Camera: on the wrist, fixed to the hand. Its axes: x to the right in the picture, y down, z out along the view.
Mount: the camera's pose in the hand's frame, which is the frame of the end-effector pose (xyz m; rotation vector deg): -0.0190 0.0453 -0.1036 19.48 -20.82 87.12
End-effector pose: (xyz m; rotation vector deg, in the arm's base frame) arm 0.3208 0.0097 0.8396 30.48 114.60 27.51
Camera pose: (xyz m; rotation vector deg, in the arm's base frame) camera 0.2447 0.0251 0.9239 124.29 56.83 46.79
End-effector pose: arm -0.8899 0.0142 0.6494 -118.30 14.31 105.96
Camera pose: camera -0.8131 -0.0684 0.6700 50.52 -101.10 -109.57
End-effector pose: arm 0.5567 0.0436 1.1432 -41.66 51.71 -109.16
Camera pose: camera 0.5064 0.0758 1.0453 -1.66 30.96 -28.38
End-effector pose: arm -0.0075 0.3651 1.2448 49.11 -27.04 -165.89
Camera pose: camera 0.0645 0.2975 1.1865 -7.63 -59.56 -86.42
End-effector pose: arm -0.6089 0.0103 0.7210 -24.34 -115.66 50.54
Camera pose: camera -0.5141 0.0746 0.7158 95.83 81.41 -121.47
